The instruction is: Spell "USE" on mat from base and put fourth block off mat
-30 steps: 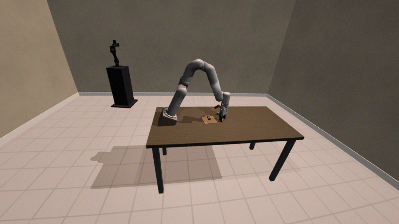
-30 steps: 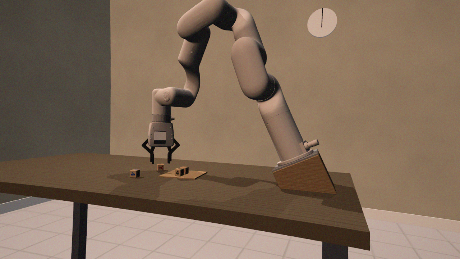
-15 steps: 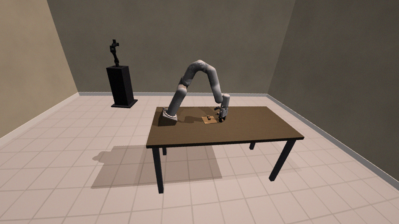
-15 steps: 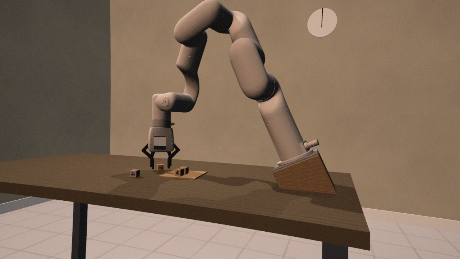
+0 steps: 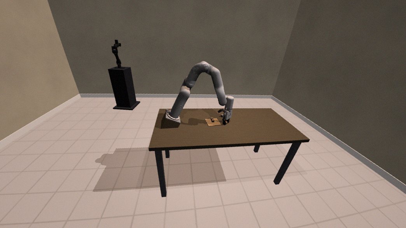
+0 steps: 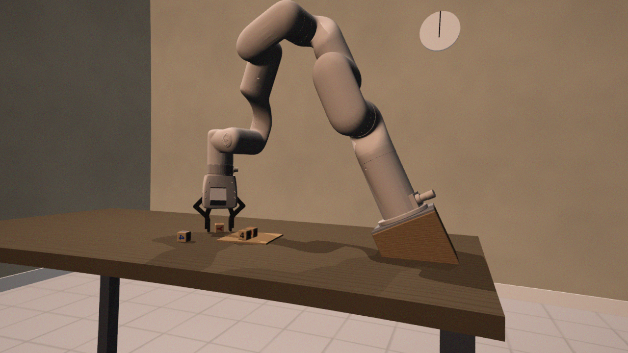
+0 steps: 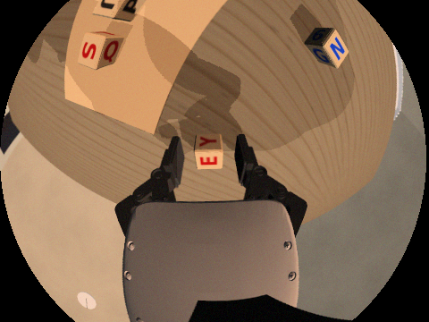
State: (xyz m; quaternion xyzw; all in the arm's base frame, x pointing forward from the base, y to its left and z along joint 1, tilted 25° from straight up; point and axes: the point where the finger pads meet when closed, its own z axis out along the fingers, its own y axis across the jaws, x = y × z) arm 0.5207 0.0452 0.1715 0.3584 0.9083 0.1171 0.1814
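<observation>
My gripper is now 14 cm past the tan mat, 2 cm to the right of it and 2 cm above it.
</observation>
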